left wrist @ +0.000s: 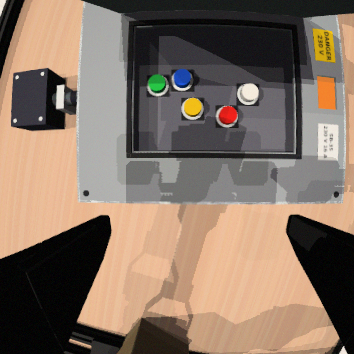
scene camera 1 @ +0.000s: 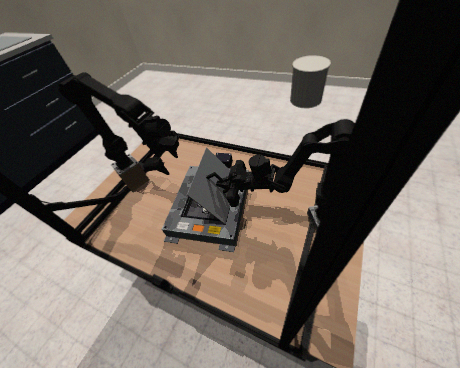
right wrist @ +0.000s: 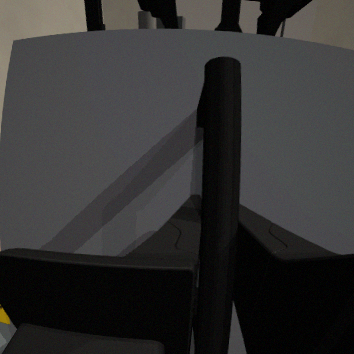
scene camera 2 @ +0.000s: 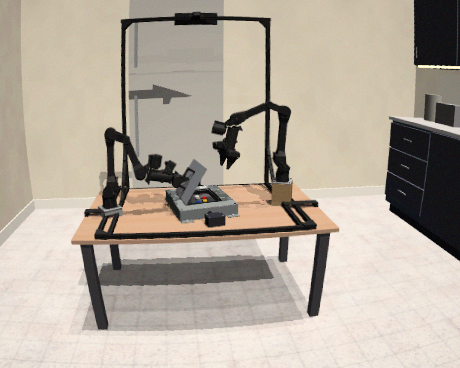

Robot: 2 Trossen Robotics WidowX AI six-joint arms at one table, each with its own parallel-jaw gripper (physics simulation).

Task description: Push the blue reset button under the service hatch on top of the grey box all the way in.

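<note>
The grey box [scene camera 1: 173, 218] [scene camera 2: 220, 209] [left wrist: 102, 167] lies on the table. Its service hatch [scene camera 1: 201, 182] [scene camera 2: 198, 175] [right wrist: 100, 125] is tilted steeply up. My right gripper [scene camera 1: 223, 184] [scene camera 2: 185, 181] [right wrist: 206, 203] is shut on the hatch's black bar handle [right wrist: 221, 125]. In the left wrist view the recess is uncovered, and the blue button [left wrist: 182, 78] stands at its upper left, right of the green button [left wrist: 157, 83] and above the yellow one [left wrist: 192, 107]. My left gripper [scene camera 1: 171, 164] [scene camera 2: 226, 166] [left wrist: 199, 223] is open and empty, above and beside the box.
A red button [left wrist: 228, 115] and a white button [left wrist: 248, 93] stand farther right in the recess. A small black block [scene camera 1: 224, 159] [scene camera 2: 215, 219] [left wrist: 37, 100] sits beside the box, at its connector. Black frame rails [scene camera 2: 210, 234] edge the table. The raised hatch stands at the recess's side.
</note>
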